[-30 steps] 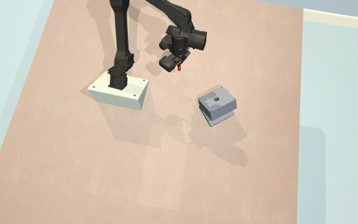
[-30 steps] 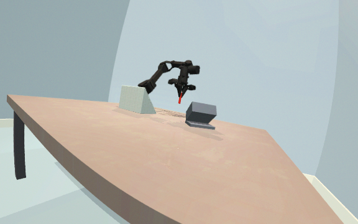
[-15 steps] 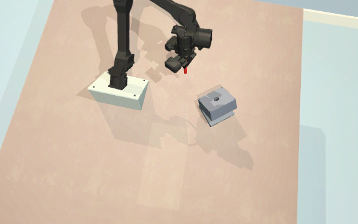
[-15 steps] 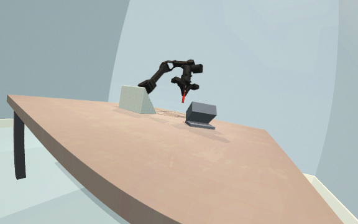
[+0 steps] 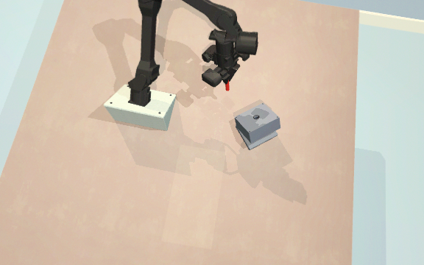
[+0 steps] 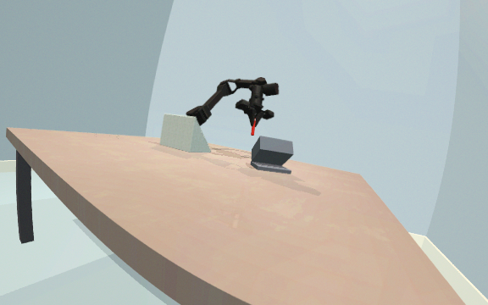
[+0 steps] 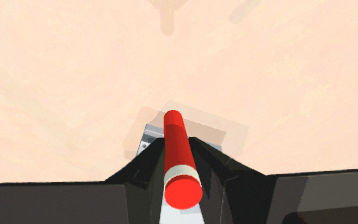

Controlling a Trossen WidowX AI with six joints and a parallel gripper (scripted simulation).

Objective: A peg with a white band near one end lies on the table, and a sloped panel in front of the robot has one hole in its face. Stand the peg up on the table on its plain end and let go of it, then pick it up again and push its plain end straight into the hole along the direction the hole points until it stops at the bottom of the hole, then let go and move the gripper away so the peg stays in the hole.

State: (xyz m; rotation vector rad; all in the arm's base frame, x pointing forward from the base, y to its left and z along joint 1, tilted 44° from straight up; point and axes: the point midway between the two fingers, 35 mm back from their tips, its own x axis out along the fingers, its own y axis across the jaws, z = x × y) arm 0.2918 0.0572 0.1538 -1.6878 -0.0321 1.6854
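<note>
The grey sloped panel lies 15 cm ahead of my gripper tip, 9 cm to the right of it and 9 cm below it. Round my gripper tip: red peg 2 cm above.
</note>
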